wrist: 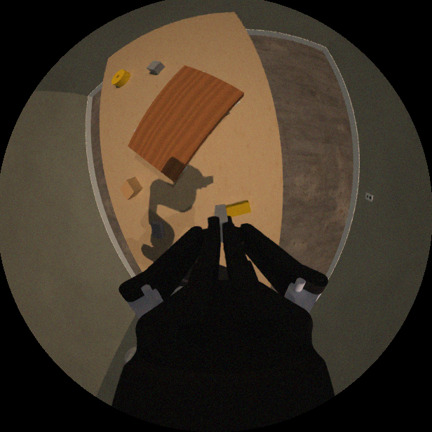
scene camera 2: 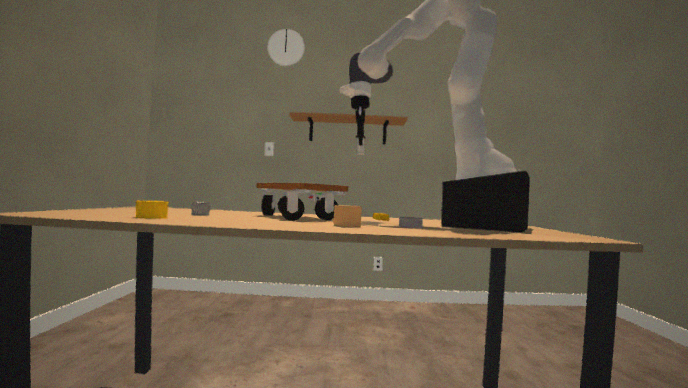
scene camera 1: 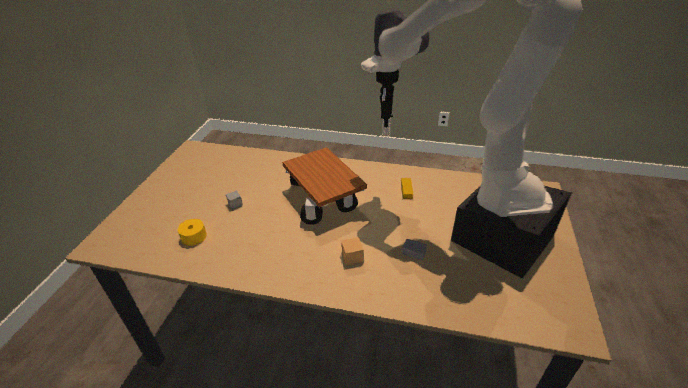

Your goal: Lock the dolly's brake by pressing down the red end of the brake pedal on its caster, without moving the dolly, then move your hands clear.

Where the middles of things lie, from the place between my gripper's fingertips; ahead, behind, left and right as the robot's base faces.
Right now the dolly [scene camera 1: 323,176] is 230 mm ahead of my hand, 200 mm below it and 90 mm to the left of it.
